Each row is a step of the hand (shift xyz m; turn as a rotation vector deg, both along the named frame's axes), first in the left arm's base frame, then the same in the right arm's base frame.
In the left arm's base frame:
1: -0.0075 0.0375 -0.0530 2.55 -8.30 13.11
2: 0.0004 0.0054 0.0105 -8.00 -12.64 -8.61
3: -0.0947 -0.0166 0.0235 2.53 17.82 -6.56
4: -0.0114 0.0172 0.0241 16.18 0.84 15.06
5: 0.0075 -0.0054 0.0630 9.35 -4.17 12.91
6: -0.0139 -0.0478 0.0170 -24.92 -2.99 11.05
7: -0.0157 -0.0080 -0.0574 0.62 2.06 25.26
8: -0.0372 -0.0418 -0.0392 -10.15 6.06 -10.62
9: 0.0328 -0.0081 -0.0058 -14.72 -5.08 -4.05
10: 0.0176 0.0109 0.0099 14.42 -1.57 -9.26
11: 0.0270 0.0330 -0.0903 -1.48 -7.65 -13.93
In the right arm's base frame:
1: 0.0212 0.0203 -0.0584 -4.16 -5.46 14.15
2: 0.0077 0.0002 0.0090 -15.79 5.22 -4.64
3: -0.0314 0.0857 0.0383 15.85 2.44 -10.47
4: 0.0194 0.0135 0.0211 8.00 -16.50 12.37
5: 0.0115 -0.0131 0.0612 1.22 -10.99 12.22
6: -0.0443 0.0004 0.0284 -5.80 22.55 14.49
7: -0.0247 0.0173 -0.0519 8.08 -1.90 23.95
8: -0.0572 0.0284 -0.0244 0.93 12.07 -10.30
9: -0.0017 -0.0333 -0.0080 -9.07 13.25 -0.98
10: 0.0166 -0.0150 0.0050 -0.44 -13.66 -10.46
11: 0.0158 -0.0115 -0.0979 -10.87 0.53 -11.68

